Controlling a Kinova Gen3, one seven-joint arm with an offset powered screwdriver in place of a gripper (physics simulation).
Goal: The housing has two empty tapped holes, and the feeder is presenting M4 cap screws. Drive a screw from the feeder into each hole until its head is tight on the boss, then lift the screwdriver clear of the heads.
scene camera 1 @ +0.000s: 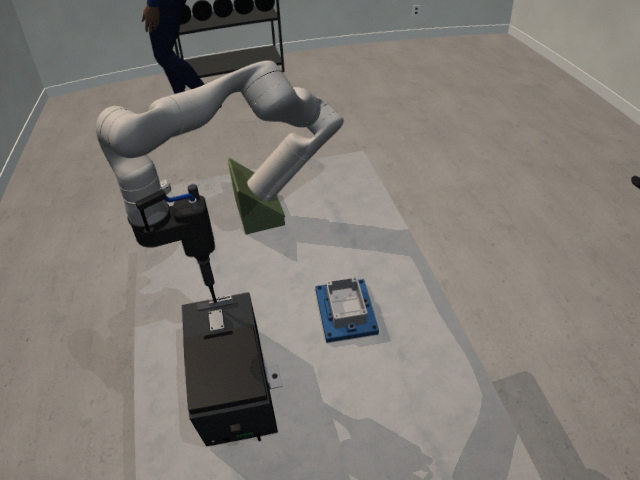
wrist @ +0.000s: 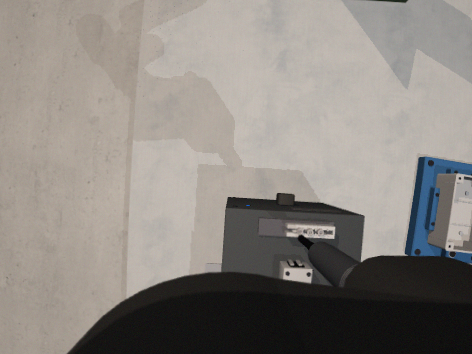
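Observation:
My screwdriver points down at the feeder, its bit tip at the near end of the light screw strip. Whether the tip touches a screw, or a screw sits on it, is too small to tell. The feeder is a dark box. Several small screw heads show in its strip in the wrist view. The light grey open-topped housing sits on a blue fixture, apart from the screwdriver. Small dark spots show at its corners; which holes are empty is unclear.
A light plate is on the feeder beside the strip. A small grey tab sticks out at the feeder's side. A green wedge-shaped mount stands at the arm's base. A person stands by a rack at the back.

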